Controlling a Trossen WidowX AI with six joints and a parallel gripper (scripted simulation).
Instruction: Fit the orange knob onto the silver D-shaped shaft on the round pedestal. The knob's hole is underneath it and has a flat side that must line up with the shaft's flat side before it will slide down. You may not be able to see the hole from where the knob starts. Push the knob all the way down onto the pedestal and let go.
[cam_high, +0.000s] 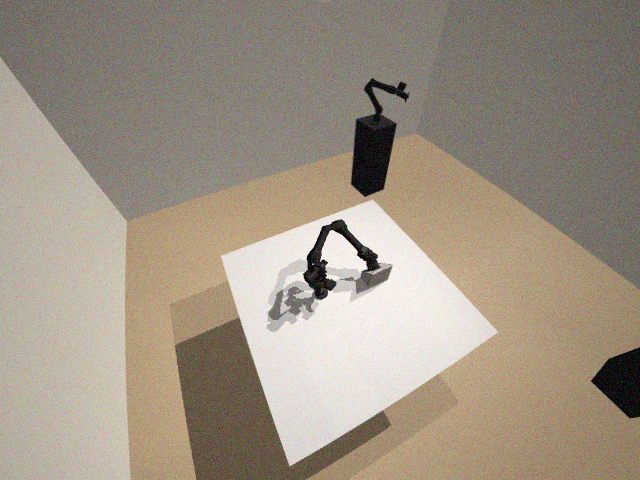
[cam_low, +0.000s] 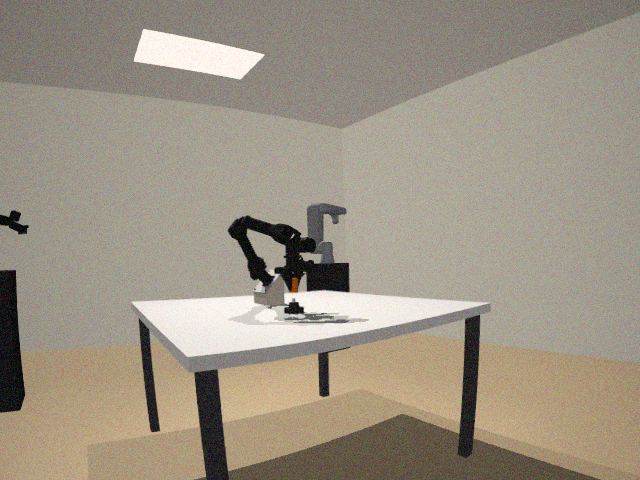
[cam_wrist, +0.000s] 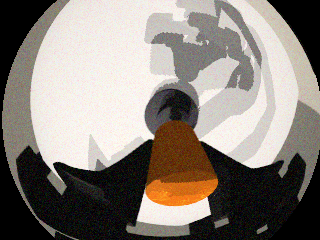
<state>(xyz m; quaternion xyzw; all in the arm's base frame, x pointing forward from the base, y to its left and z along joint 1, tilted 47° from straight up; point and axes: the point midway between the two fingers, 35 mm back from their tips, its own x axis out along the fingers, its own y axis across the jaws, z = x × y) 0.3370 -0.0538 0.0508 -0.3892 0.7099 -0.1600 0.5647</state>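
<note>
Right now the orange knob is 3 cm above my gripper tip. Round my gripper tip: dark round pedestal (6 cm below).
</note>
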